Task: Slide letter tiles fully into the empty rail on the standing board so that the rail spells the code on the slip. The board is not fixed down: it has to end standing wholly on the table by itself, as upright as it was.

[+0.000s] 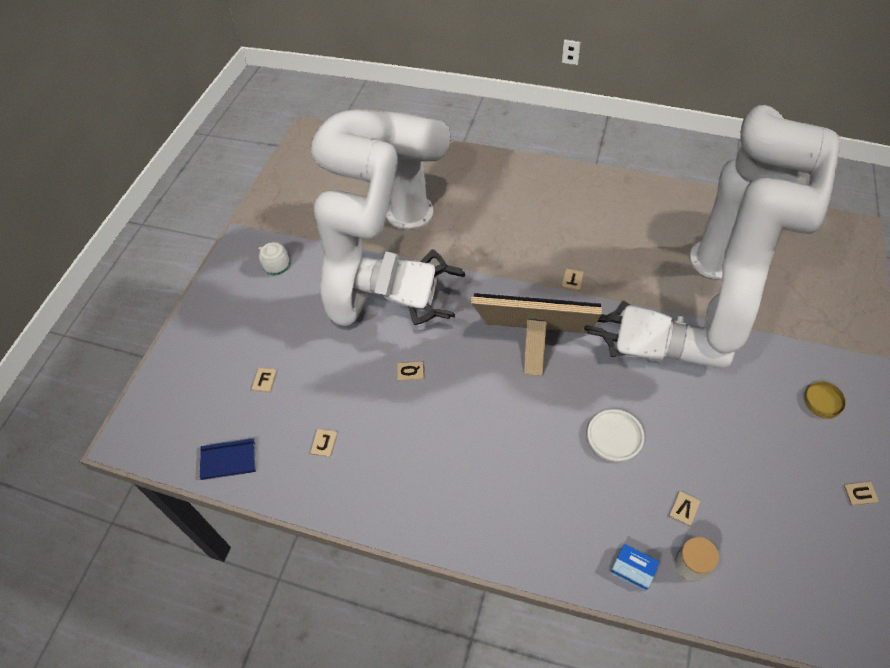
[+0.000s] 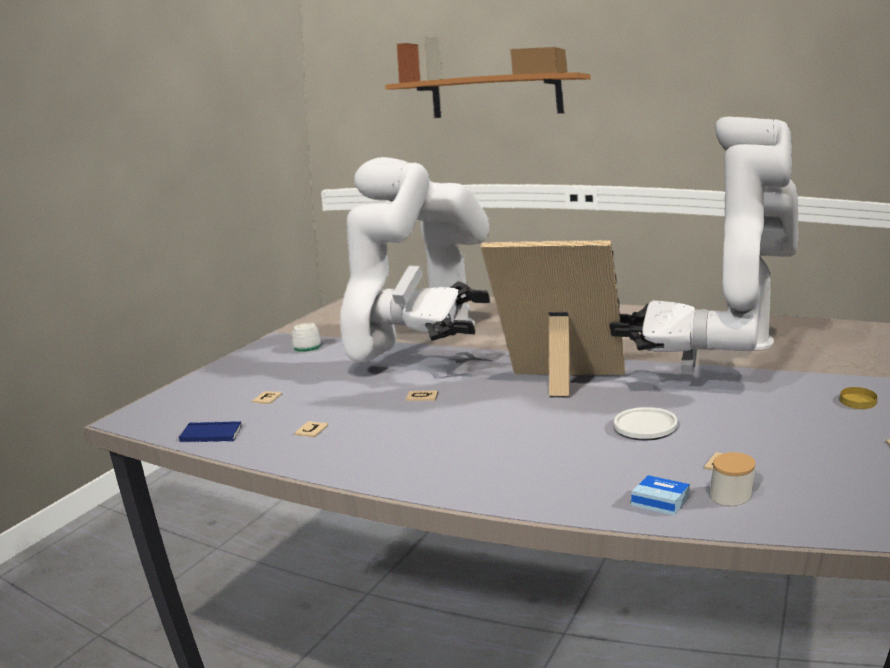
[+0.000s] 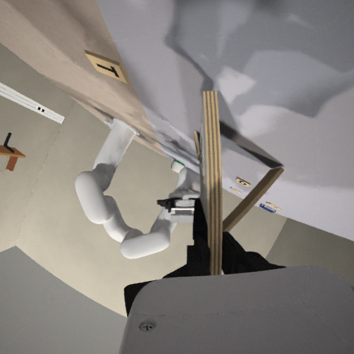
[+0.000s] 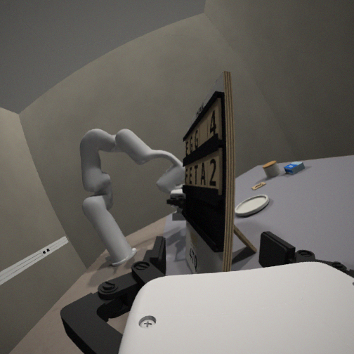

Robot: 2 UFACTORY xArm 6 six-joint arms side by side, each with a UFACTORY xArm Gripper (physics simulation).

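Frame: origin at the left arm's base, x left, y back, z up, level; metres.
Seen in the pictures: left gripper, fingertip midpoint: (image 2: 611, 324); right gripper, fingertip midpoint: (image 1: 459, 294) (image 2: 481, 312); left arm's base at its link origin: (image 1: 714, 260); right arm's base at its link origin: (image 1: 409, 213).
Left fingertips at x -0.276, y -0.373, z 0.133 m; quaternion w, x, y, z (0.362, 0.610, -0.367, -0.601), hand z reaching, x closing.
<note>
Offsets run from my left fingertips to a thing's top centre. "spot": to the spot under its first point.
The board (image 1: 535, 314) (image 2: 531, 287) (image 3: 212, 150) (image 4: 228, 150) stands on its rear strut, leaning back slightly. Its upper rails read EGG 4 and FETA2; the lowest rail (image 4: 204, 220) shows dark and empty. The slip (image 4: 193, 260) below reads 4TQ. My left gripper (image 1: 595, 323) (image 2: 613, 328) (image 3: 209, 246) is shut on the board's side edge. My right gripper (image 1: 457, 294) (image 2: 480, 312) (image 4: 213, 250) is open beside the opposite edge, its fingers apart. Tile T {dx -0.056, dy +0.216, dz -0.129 m} (image 1: 572, 278) (image 3: 106, 66) and tile Q {dx -0.355, dy -0.140, dz -0.127 m} (image 1: 410, 371) (image 2: 421, 395) lie flat. A tile edge (image 3: 197, 145) shows at the board's front.
Tiles F {dx -0.670, dy -0.252, dz -0.127 m} (image 1: 263, 379), J {dx -0.477, dy -0.360, dz -0.127 m} (image 1: 323, 442), U {dx +0.624, dy -0.179, dz -0.127 m} (image 1: 861, 493) and a Λ-shaped letter {spot: dx +0.274, dy -0.300, dz -0.127 m} (image 1: 685, 507) lie around. A white plate {dx +0.112, dy -0.181, dz -0.117 m} (image 1: 615, 435), blue box {dx +0.195, dy -0.448, dz -0.106 m} (image 1: 635, 566), lidded jar {dx +0.303, dy -0.409, dz -0.074 m} (image 1: 697, 558), amber dish {dx +0.545, dy +0.024, dz -0.117 m} (image 1: 824, 399), navy case {dx -0.661, dy -0.455, dz -0.121 m} (image 1: 227, 458) and white pot {dx -0.797, dy +0.073, dz -0.070 m} (image 1: 273, 258) also stand there.
</note>
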